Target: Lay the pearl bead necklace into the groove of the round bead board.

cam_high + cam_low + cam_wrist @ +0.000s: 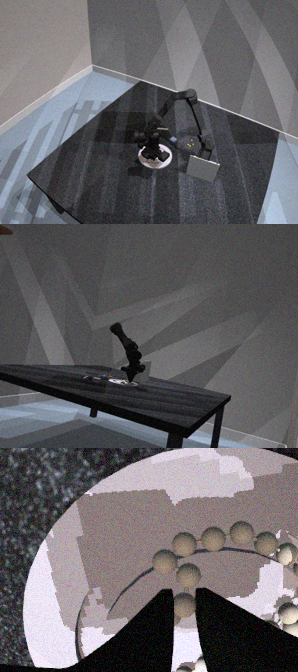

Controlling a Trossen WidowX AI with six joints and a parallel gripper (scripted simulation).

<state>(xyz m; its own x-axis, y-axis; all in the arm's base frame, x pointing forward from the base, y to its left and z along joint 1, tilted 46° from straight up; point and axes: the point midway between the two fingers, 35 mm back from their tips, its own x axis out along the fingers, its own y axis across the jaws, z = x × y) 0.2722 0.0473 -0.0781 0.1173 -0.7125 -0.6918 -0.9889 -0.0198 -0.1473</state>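
Now: the round white bead board 4 cm to the right of my gripper tip, 1 cm below it and 1 cm ahead of it. Round my gripper tip: small white block 18 cm ahead, 14 cm to the right, 1 cm below; small blue cube 22 cm to the right, 1 cm below, 1 cm behind; thin white stick 27 cm to the right, 13 cm ahead, 2 cm below.
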